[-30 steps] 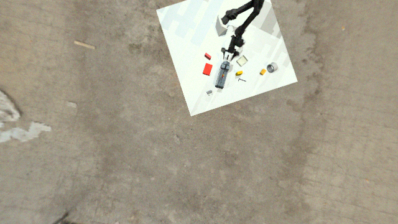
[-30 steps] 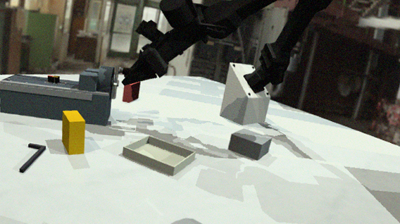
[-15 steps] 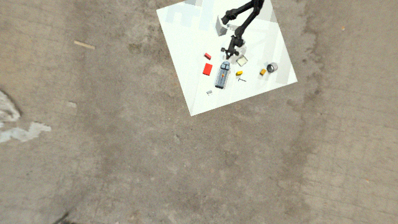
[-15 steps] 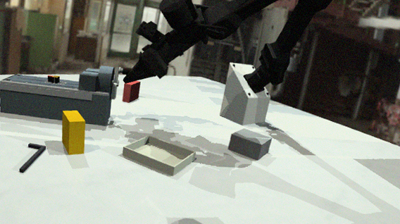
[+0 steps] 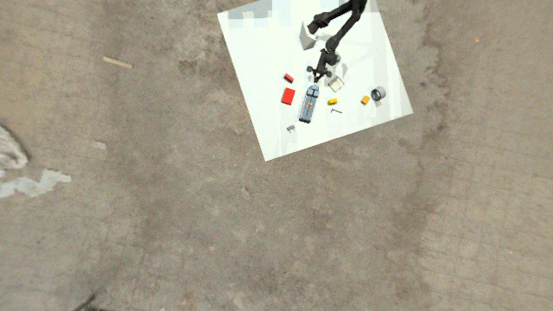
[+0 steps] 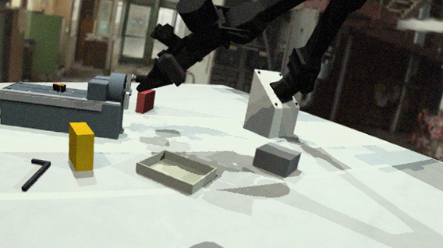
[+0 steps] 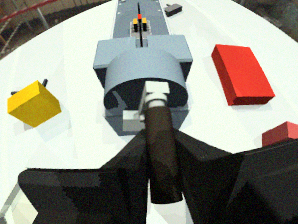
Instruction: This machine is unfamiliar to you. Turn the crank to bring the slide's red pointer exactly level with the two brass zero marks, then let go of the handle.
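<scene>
The dark crank handle lies 20 mm above my gripper tip, 10 mm to the left of it and 10 mm behind it. Also, from my gripper tip: red pointer (140 mm ahead, 110 mm to the right, 10 mm below); shallow grey tray (190 mm to the left, 90 mm below, 60 mm ahead); yellow block (180 mm ahead, 90 mm to the left, 70 mm below).
</scene>
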